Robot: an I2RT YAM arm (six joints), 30 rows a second.
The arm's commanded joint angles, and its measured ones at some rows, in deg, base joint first. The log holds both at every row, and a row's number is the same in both.
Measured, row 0:
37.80, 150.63, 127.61, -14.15, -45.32, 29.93
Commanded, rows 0 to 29:
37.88, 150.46, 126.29, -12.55, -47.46, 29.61
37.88, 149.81, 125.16, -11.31, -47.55, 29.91
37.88, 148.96, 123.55, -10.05, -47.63, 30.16
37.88, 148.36, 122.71, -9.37, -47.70, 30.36
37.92, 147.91, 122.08, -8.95, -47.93, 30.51
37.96, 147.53, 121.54, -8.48, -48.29, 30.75
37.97, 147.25, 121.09, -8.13, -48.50, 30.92
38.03, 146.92, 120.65, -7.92, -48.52, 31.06
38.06, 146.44, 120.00, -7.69, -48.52, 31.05
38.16, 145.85, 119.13, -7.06, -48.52, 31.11
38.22, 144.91, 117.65, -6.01, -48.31, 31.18
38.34, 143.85, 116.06, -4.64, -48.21, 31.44
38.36, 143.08, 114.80, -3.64, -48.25, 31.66
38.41, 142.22, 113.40, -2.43, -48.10, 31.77
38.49, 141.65, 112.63, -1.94, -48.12, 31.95
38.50, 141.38, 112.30, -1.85, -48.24, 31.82
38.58, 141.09, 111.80, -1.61, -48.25, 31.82
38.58, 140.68, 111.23, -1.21, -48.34, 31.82
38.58, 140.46, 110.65, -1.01, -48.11, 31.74
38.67, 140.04, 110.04, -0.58, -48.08, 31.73
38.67, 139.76, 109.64, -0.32, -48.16, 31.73
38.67, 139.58, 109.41, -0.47, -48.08, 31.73
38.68, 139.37, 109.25, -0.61, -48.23, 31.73
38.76, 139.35, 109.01, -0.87, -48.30, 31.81
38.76, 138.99, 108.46, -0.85, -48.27, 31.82
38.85, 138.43, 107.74, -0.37, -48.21, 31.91
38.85, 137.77, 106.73, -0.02, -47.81, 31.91
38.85, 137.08, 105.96, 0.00, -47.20, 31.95
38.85, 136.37, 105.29, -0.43, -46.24, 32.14
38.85, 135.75, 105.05, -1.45, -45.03, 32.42
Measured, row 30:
38.46, 139.06, 106.17, -0.64, -46.83, 32.05
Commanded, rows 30 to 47:
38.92, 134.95, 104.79, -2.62, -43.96, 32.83
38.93, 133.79, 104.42, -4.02, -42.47, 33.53
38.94, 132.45, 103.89, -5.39, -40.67, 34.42
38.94, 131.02, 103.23, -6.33, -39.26, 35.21
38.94, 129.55, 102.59, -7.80, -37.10, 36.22
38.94, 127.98, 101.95, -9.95, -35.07, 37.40
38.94, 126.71, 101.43, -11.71, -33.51, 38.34
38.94, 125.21, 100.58, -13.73, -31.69, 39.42
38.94, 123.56, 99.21, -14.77, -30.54, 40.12
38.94, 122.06, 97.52, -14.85, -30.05, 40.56
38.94, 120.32, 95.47, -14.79, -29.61, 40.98
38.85, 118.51, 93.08, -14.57, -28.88, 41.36
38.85, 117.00, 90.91, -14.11, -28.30, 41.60
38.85, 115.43, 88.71, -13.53, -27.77, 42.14
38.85, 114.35, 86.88, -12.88, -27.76, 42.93
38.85, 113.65, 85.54, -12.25, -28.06, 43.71
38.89, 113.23, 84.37, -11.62, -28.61, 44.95
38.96, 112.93, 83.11, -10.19, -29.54, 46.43
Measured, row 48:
38.68, 112.73, 86.28, -10.59, -30.24, 42.46
